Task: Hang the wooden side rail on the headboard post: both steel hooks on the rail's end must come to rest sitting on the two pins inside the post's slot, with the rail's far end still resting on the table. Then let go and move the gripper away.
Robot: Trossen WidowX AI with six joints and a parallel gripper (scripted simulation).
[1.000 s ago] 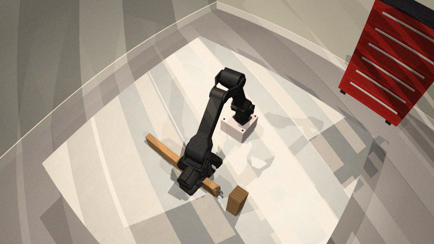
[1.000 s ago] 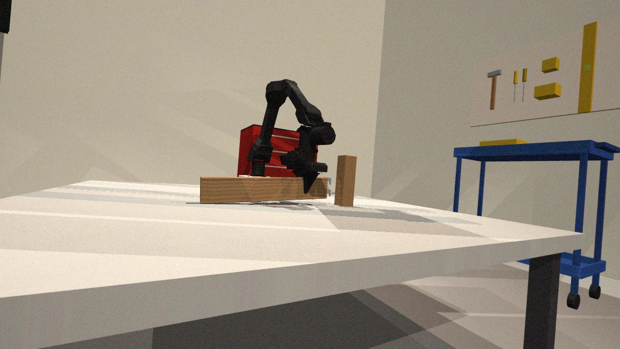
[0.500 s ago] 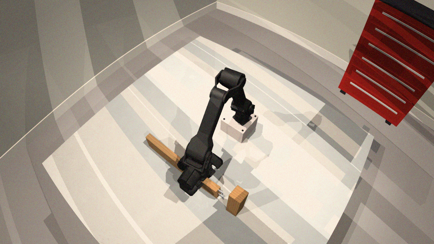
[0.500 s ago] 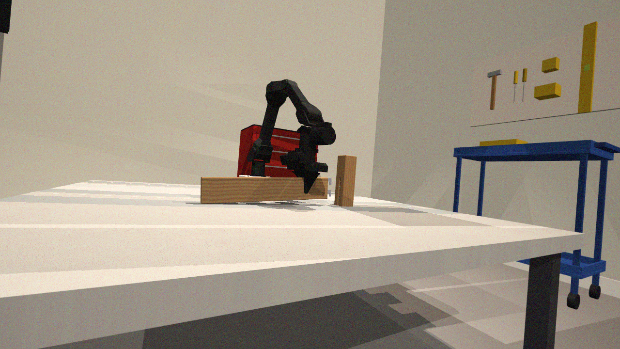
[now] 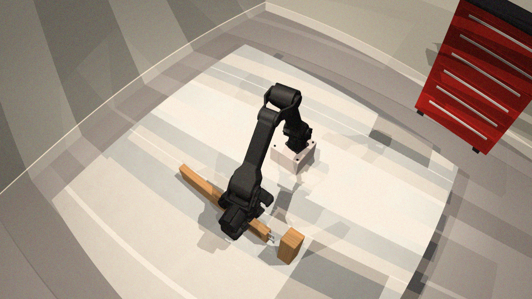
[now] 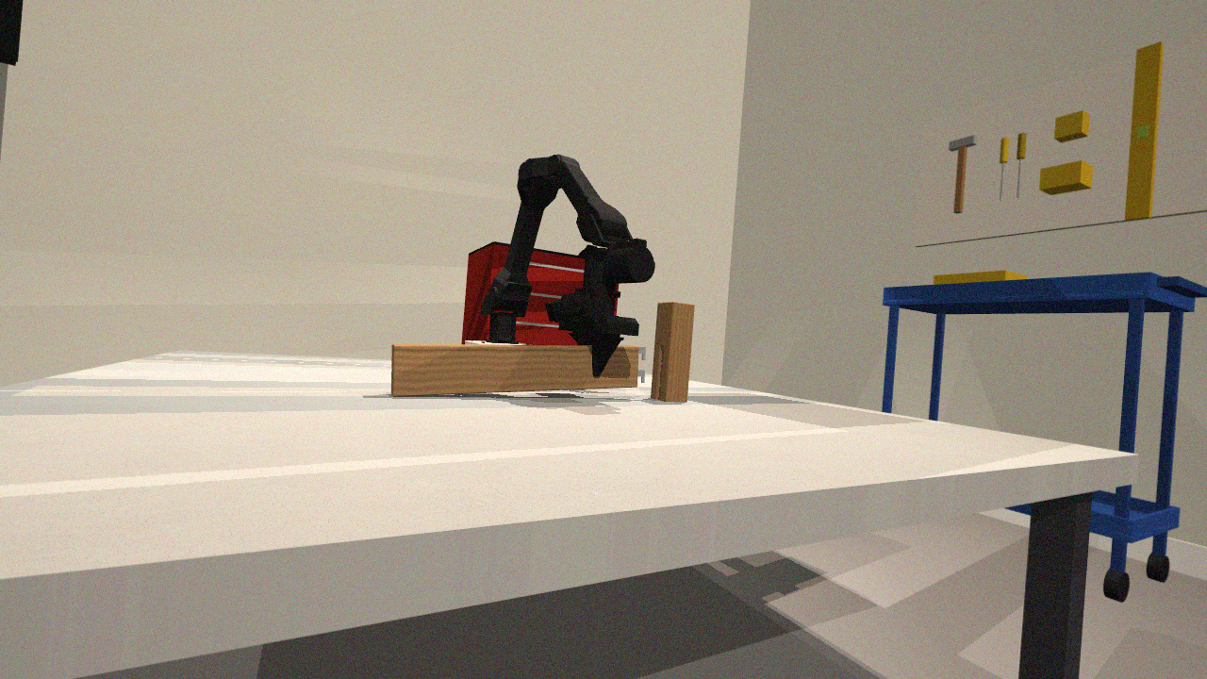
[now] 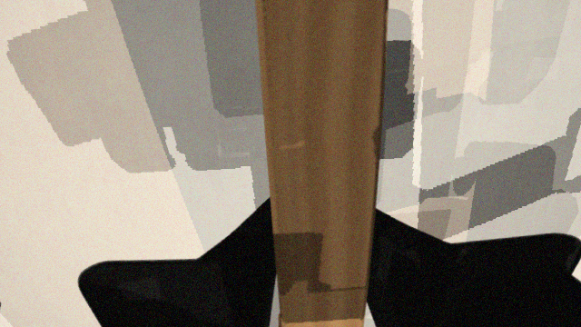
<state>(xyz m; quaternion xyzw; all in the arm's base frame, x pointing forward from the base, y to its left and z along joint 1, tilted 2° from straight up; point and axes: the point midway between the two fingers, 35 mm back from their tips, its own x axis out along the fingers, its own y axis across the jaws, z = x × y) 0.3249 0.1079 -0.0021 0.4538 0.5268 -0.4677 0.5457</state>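
Right now my gripper tip is 20 mm past the headboard post, 160 mm to the right of it and 40 mm below it.
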